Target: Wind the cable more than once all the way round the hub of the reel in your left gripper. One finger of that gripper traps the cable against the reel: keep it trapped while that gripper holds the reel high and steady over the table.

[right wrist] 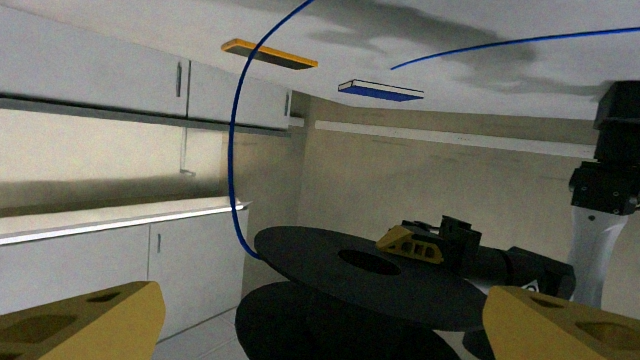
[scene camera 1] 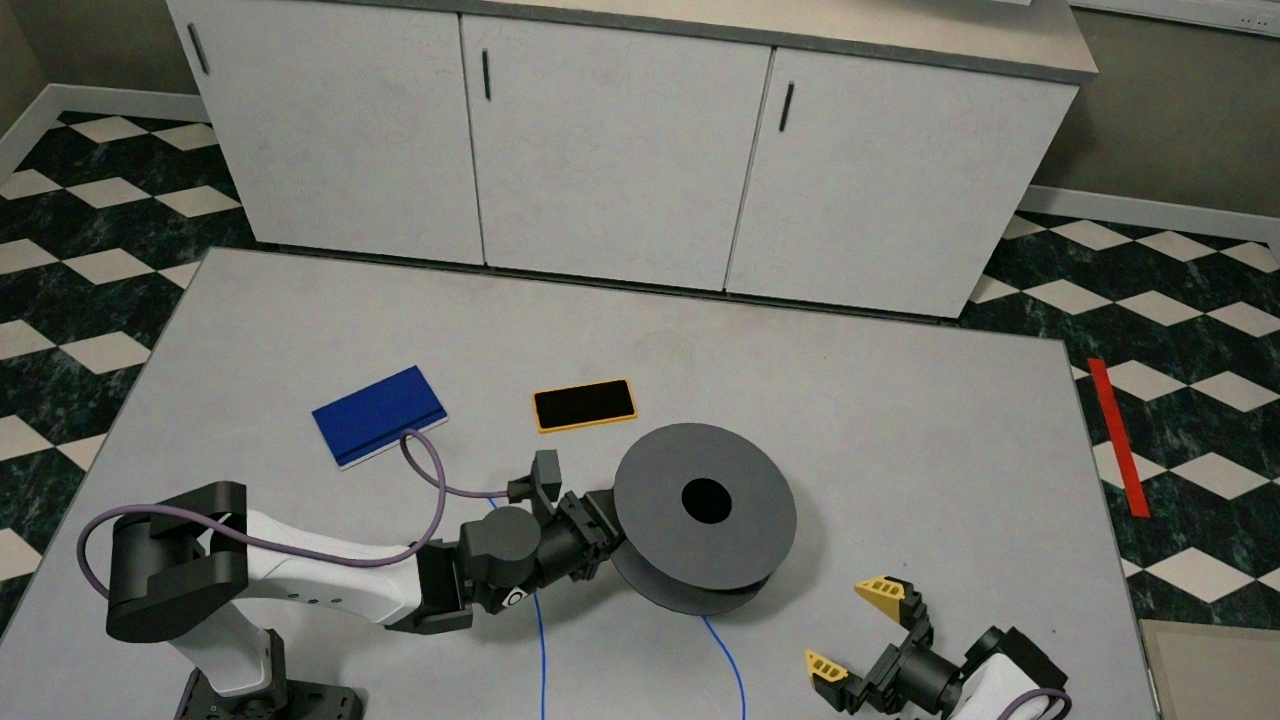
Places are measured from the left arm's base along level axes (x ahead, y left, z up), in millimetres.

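Pixels of known places: left gripper, fingertip midpoint: (right wrist: 375, 250); right gripper, fingertip midpoint: (right wrist: 324, 298) (scene camera 1: 830, 619); left arm's base at its link origin: (right wrist: 628, 119) (scene camera 1: 267, 709).
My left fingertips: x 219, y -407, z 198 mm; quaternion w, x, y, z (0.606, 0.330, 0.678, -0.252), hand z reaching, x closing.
Observation:
Ahead of a thing's pixels: the offset from my left fingertips to its top centre. Level surfaces: height alone.
The grey reel {19 mm back, 64 mm right, 70 mm up} (scene camera 1: 657, 474) (right wrist: 305, 255) is held above the table at its rim by my left gripper (scene camera 1: 612, 515) (right wrist: 375, 250), which is shut on it; one yellow finger lies on a flange in the right wrist view. The blue cable (scene camera 1: 728, 657) (right wrist: 231, 150) leaves the reel's rim and curves away, and another stretch of it passes under the left arm. The hub between the flanges is dark or hidden, so turns on it and the trapped spot cannot be seen. My right gripper (scene camera 1: 836, 624) (right wrist: 324, 298) is open, to the lower right of the reel, with no cable between its fingers.
A blue book {222 mm ahead, 393 mm left, 224 mm down} (scene camera 1: 375, 413) (right wrist: 381, 91) and a phone with an orange edge {283 mm ahead, 95 mm left, 231 mm down} (scene camera 1: 584, 404) (right wrist: 270, 55) lie on the table {239 mm down} (scene camera 1: 939, 429) beyond the reel. White cabinets (scene camera 1: 608, 143) stand behind the table. A red strip (scene camera 1: 1117, 437) shows past its right edge.

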